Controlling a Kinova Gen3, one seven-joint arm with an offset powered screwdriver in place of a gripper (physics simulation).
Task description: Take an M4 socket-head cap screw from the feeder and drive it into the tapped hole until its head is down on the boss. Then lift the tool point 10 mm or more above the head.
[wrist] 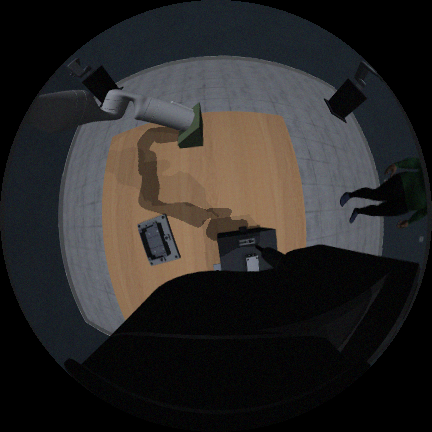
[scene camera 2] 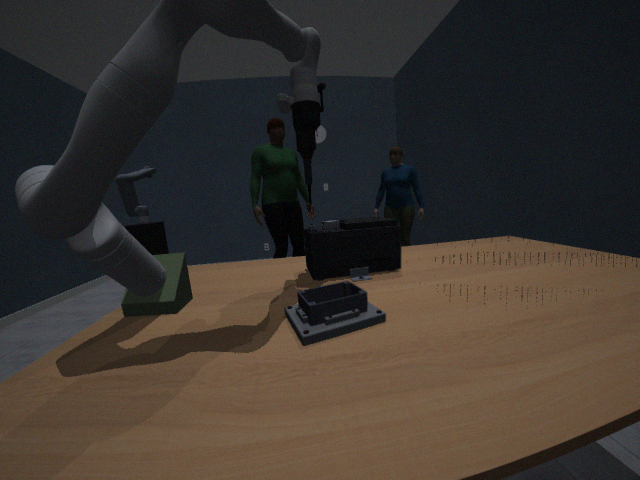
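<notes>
My screwdriver points straight down, its thin bit over the left end of the black feeder. In scene camera 2 the tip shows a little above the feeder's top, apart from it. In the wrist view the tip is beside a small light strip on the feeder. Whether a screw is on the bit is too small and dark to tell. A grey base plate lies nearer scene camera 2, carrying a dark open-topped housing. The tapped hole cannot be made out.
A small grey bracket lies between feeder and plate. The arm's base stands on a green wedge block at the table's edge. Two people stand beyond the table.
</notes>
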